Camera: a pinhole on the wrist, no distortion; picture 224 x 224 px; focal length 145.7 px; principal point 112.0 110.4 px. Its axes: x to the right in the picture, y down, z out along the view. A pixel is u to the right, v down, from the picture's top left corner.
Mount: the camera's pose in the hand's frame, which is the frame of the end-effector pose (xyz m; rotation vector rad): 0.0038 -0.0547 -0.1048 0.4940 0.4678 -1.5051
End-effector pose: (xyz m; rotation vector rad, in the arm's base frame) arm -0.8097 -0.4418 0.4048 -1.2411 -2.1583 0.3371
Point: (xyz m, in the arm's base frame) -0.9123 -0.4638 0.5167
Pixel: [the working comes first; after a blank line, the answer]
In the camera's frame: 0.0227 0.0594 0.1130

141.2 187.1
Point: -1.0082 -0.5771 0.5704
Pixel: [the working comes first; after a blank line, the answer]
In the camera's frame: 0.1414 0.0188 0.2088

210.6 123.5
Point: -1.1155 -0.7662 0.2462
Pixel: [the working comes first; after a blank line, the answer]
In the camera's frame: -0.0280 -0.2211 0.4660

103.3 41.3
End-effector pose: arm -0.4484 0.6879 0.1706 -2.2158 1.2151 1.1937
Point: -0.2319 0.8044 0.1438
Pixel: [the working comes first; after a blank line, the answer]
In the camera's frame: 0.1079 0.0177 0.1782

200.2 124.9
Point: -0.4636 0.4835 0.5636
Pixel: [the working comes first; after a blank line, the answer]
In the camera's frame: -0.0409 -0.2207 -0.3258

behind the camera
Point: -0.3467 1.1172 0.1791
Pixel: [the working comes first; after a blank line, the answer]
In the camera's frame: 0.0365 -0.2025 0.4204

124.7 40.2
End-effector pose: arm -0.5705 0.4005 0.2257 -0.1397 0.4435 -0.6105
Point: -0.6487 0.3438 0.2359
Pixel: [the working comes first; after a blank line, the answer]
In the camera's frame: -0.0179 -0.0302 0.0855

81.5 59.0
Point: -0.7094 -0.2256 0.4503
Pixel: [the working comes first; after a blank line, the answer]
In the camera's frame: 0.3380 0.1795 0.5364

203.8 159.2
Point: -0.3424 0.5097 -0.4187
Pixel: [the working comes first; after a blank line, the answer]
In the camera's frame: -0.1286 0.3266 -0.5550

behind the camera
